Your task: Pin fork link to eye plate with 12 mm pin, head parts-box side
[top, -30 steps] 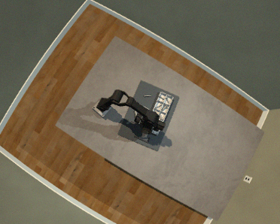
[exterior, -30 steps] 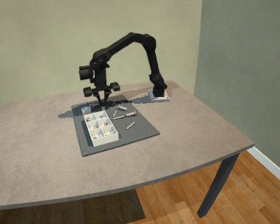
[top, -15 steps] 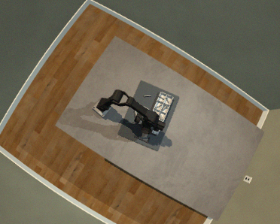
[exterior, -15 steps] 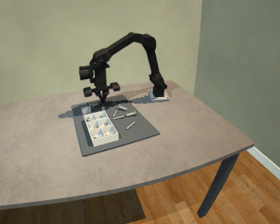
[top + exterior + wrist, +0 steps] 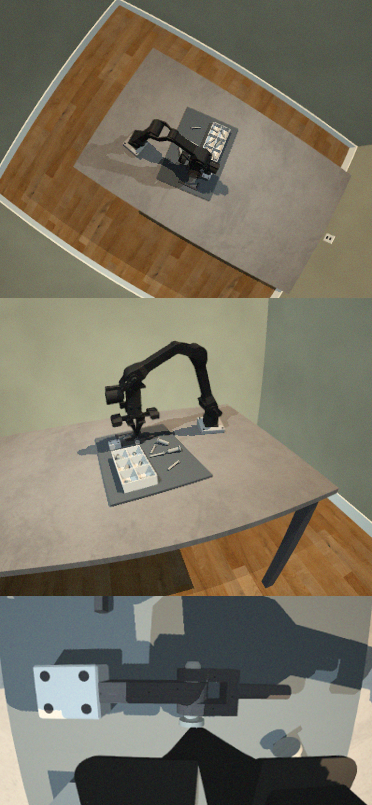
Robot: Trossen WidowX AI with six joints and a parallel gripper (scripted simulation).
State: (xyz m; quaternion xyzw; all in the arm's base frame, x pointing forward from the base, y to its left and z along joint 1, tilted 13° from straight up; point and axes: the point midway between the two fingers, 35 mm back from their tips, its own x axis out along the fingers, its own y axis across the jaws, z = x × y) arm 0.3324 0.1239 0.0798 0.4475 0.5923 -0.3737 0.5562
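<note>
Right now my hand is 20 mm short of the eye plate, 20 mm to the left of it and 70 mm above it. From my hand the other things lie so: dark bar (80 mm ahead, 90 mm to the right, 70 mm below); pale block (100 mm ahead, 10 mm to the left, 60 mm below); dark mat (20 mm behind, 70 mm to the left, 80 mm below).
</note>
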